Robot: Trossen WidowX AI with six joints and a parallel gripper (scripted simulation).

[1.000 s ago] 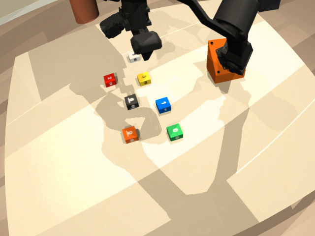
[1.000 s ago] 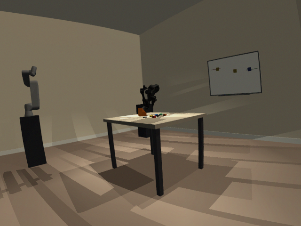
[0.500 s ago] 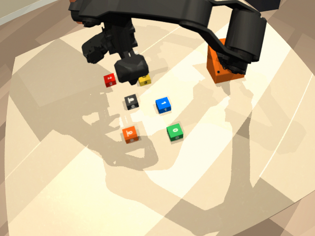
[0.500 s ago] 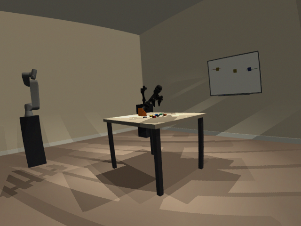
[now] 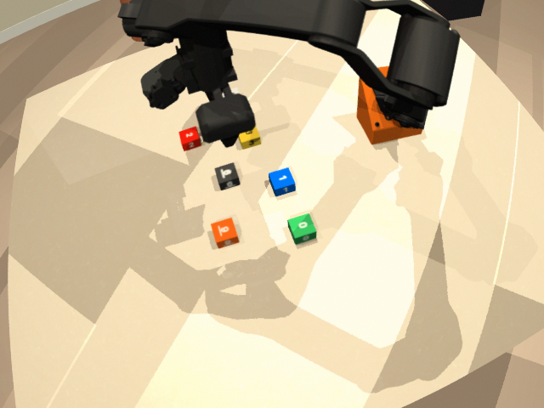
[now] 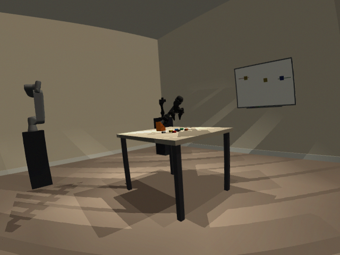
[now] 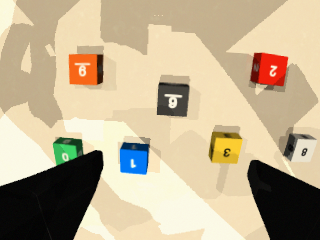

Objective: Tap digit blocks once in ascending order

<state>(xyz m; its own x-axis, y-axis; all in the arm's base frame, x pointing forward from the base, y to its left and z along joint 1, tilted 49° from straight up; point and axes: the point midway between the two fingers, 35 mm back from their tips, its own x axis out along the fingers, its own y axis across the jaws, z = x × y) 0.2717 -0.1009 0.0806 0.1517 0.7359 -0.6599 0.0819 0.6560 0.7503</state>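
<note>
Right now my gripper tip is 130 mm to the right of the green 0 block, 110 mm above it and 60 mm past it. The rest, counted from my gripper tip: blue 1 block 110 mm below, 60 mm behind, 50 mm to the left; then black block 110 mm below, 10 mm ahead; then yellow 3 block 110 mm below, 60 mm to the right, 50 mm behind.
</note>
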